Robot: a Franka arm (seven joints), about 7 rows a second.
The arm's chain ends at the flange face. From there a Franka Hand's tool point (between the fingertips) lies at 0.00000 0.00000 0.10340 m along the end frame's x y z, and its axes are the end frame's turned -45 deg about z.
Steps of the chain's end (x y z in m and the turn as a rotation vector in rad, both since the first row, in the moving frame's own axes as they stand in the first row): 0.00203, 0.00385, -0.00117, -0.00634, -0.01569, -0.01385; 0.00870, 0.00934, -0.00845, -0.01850, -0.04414, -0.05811; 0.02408, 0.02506, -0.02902, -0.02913, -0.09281, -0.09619; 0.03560, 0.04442, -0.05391, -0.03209, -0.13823, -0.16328; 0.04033, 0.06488, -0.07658, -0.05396, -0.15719, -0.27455; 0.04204, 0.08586, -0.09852, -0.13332, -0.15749, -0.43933; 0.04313, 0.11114, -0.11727, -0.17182, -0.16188, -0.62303
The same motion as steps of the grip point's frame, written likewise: -0.00290, 0.00349, -0.00118, 0.00661, -0.01558, -0.01385; -0.00508, 0.01102, -0.00857, 0.01813, -0.04429, -0.05811; -0.00980, 0.03053, -0.02951, 0.04503, -0.08622, -0.09619; -0.01922, 0.04990, -0.05495, 0.07505, -0.12043, -0.16328; -0.03356, 0.06908, -0.07800, 0.07299, -0.14931, -0.27455; -0.05180, 0.09332, -0.10068, 0.01709, -0.20563, -0.43933; -0.07051, 0.11708, -0.12005, -0.00703, -0.23596, -0.62303
